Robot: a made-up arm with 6 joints.
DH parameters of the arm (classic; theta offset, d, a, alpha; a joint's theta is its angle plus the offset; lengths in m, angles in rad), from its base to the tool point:
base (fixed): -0.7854 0 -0.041 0
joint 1: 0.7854 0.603 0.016 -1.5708
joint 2: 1.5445 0 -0.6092 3.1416
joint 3: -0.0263 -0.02 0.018 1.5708
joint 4: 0 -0.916 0.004 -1.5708
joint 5: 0 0.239 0.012 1.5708
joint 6: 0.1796 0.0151 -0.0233 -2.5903
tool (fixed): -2.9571 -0.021 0 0
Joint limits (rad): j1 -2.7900..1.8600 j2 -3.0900..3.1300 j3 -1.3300..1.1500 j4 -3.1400..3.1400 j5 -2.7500..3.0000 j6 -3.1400..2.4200
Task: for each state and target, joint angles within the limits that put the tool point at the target. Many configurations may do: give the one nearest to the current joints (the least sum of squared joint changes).
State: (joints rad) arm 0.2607 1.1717 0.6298 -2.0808 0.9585 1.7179
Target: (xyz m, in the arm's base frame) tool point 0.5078 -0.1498 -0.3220
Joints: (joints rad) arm -0.5052 1.5619 0.1608 -1.7351 0.9580 1.7022
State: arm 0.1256 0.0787 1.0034 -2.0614 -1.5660 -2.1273
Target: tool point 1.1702 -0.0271 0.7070
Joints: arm -0.1251 0.5955 0.4418 -1.9611 -1.5603 -2.1358
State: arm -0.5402 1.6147 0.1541 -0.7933 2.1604 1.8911
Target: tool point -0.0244 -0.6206 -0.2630
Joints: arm -1.3239 1.4170 0.0267 -0.6299 2.1874 1.9116
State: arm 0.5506 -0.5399 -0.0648 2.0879 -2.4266 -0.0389
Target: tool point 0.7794 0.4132 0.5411
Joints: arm 0.2865 0.2885 -0.6328 2.0894 -2.4395 -0.0361
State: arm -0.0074 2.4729 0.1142 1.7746 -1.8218 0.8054
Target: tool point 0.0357 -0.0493 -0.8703
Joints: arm -0.3389 2.7268 0.7555 1.0964 -1.9447 0.6875
